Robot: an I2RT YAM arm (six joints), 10 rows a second.
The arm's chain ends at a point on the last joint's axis. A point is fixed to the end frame.
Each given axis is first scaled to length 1.
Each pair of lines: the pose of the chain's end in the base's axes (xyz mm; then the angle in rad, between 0 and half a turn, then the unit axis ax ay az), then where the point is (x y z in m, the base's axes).
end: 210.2, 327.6, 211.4, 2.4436, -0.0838, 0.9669, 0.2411
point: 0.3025 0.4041 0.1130
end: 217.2, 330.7, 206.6, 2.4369, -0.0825, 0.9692, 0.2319
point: 0.3108 0.4048 0.1076
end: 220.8, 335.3, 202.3, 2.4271, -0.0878, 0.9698, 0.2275
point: 0.3153 0.4087 0.1036
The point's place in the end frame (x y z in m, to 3 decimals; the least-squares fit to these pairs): -0.004 0.005 0.155
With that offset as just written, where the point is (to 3 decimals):
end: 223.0, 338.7, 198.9, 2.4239, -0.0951, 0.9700, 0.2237
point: 0.318 0.412 0.100
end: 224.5, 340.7, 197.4, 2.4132, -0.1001, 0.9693, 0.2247
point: 0.320 0.415 0.100
